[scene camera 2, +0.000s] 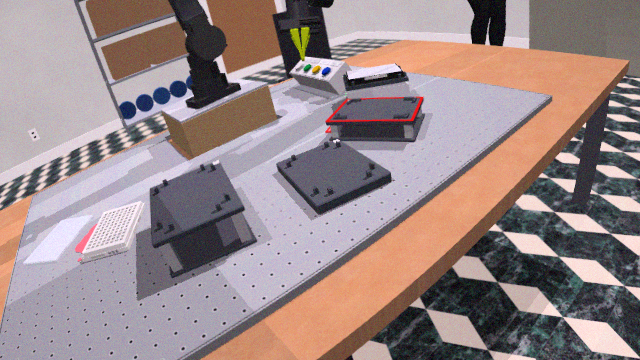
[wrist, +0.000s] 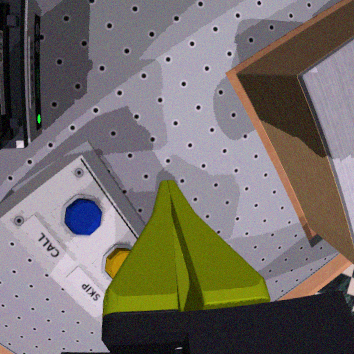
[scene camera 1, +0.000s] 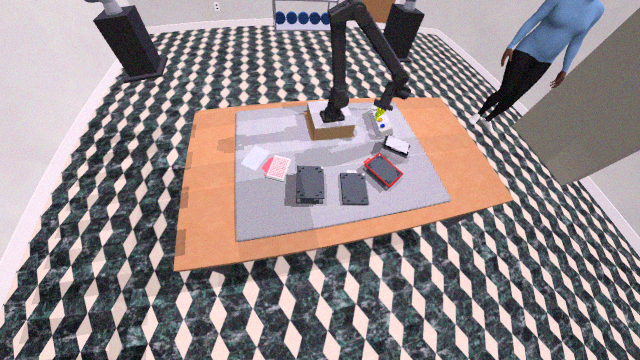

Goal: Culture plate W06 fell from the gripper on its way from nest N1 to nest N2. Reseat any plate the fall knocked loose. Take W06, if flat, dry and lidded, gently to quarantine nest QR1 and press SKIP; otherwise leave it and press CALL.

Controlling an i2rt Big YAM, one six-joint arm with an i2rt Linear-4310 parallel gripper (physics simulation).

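Frame: origin at the arm's base, x ahead, y left, z up, level; metres.
Where they show: gripper, fingertip midpoint: (scene camera 2: 303,60) (wrist: 166,188) (scene camera 1: 375,120); arm's base, origin of the base link: (scene camera 2: 213,97) (scene camera 1: 332,116).
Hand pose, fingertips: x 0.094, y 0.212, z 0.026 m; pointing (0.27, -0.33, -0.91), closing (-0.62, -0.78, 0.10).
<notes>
Things, the pixels of their top centre, and the offset from my fingertips. "spot": a spot on its surface instead.
- button box, middle of its top: (wrist: 115,312) (scene camera 2: 317,60) (scene camera 1: 383,114) 0.099 m left, 0.068 m back, 0.029 m down
- blue CALL button, middle of its top: (wrist: 80,223) (scene camera 2: 325,67) (scene camera 1: 383,124) 0.064 m left, 0.002 m ahead, 0.038 m down
- yellow SKIP button, middle of its top: (wrist: 120,272) (scene camera 2: 316,66) 0.073 m left, 0.047 m back, 0.038 m down
- white well plate, middle of its top: (scene camera 2: 112,225) (scene camera 1: 278,166) 0.546 m right, 0.119 m ahead, 0.099 m down
- pink patch, surface spot: (scene camera 2: 85,241) (scene camera 1: 266,165) spot: 0.603 m right, 0.090 m ahead, 0.112 m down
- clear lid, middle of its top: (scene camera 2: 58,238) (scene camera 1: 255,157) 0.648 m right, 0.032 m ahead, 0.105 m down
- Red-edged nest QR1, middle of its top: (scene camera 2: 375,105) (scene camera 1: 384,168) 0.052 m right, 0.264 m ahead, 0.067 m down
- tall dark nest, middle of its top: (scene camera 2: 186,189) (scene camera 1: 310,180) 0.429 m right, 0.256 m ahead, 0.045 m down
- low dark nest, middle of its top: (scene camera 2: 327,161) (scene camera 1: 354,186) 0.229 m right, 0.313 m ahead, 0.087 m down
- shaker, surface spot: (wrist: 31,65) spot: 0.024 m left, 0.104 m ahead, 0.082 m down
- white-topped plate, middle of its top: (scene camera 2: 373,70) (scene camera 1: 397,144) 0.081 m left, 0.148 m ahead, 0.044 m down
My gripper (scene camera 1: 378,118) (scene camera 2: 303,59) (wrist: 166,188) is shut and empty, its yellow-green fingertips by the button box (scene camera 1: 386,132) (scene camera 2: 320,84) (wrist: 30,212). The blue CALL button (scene camera 1: 382,126) (scene camera 2: 326,71) (wrist: 83,216) shows beside the fingers in the wrist view; they partly cover the yellow SKIP button (scene camera 2: 316,69) (wrist: 116,261). Contact is unclear. A white well plate (scene camera 1: 278,168) (scene camera 2: 114,229) lies unlidded at the left, with a pink patch (scene camera 1: 267,164) (scene camera 2: 85,241) beside it. A clear lid (scene camera 1: 256,157) (scene camera 2: 60,239) lies apart. Red-edged nest QR1 (scene camera 1: 383,170) (scene camera 2: 377,110) holds no plate.
A tall dark nest (scene camera 1: 310,182) (scene camera 2: 195,200) and a low dark nest (scene camera 1: 354,188) (scene camera 2: 332,175) stand without plates. A shaker (scene camera 2: 377,82) (wrist: 31,65) carries a white-topped plate (scene camera 1: 397,144) (scene camera 2: 372,73). The arm's base block (scene camera 1: 332,132) (scene camera 2: 232,120) (wrist: 285,150) stands behind. A person (scene camera 1: 545,45) stands at the right.
</notes>
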